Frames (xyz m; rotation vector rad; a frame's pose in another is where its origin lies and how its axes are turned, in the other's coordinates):
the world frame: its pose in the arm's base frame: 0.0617 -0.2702 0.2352 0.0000 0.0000 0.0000
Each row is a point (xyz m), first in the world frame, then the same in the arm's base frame.
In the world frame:
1: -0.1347 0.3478 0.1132
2: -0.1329 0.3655 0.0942
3: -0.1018 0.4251 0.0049
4: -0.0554 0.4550 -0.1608
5: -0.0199 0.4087 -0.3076
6: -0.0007 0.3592 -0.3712
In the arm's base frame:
1: -0.0730 0.0776 0.3484
2: -0.0712 0.0953 0.3294
3: -0.0401 0.1549 0.2401
4: 0.0063 0.1848 0.0744
5: 0.0418 0.1385 -0.0724
6: 0.0610 0.0890 -0.1360

